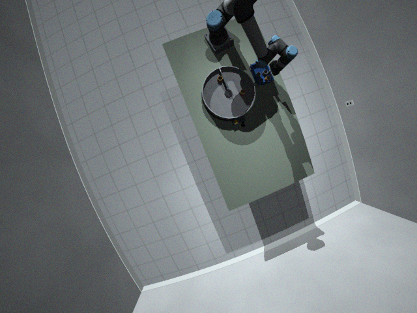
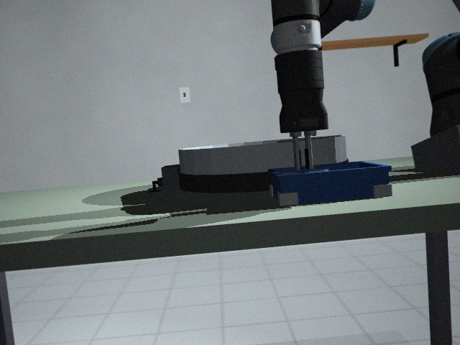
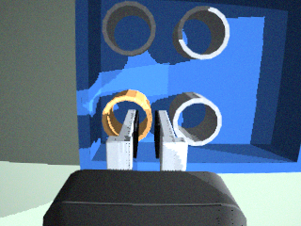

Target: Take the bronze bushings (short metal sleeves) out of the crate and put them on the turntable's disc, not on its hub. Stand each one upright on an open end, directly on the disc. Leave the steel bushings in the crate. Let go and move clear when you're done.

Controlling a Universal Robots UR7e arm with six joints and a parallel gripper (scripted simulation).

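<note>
My gripper is now 4 cm past the crate, 4 cm to the left of it and 5 cm above it. Round my hand: turntable disc (10 cm ahead, 37 cm to the right, 2 cm below).
</note>
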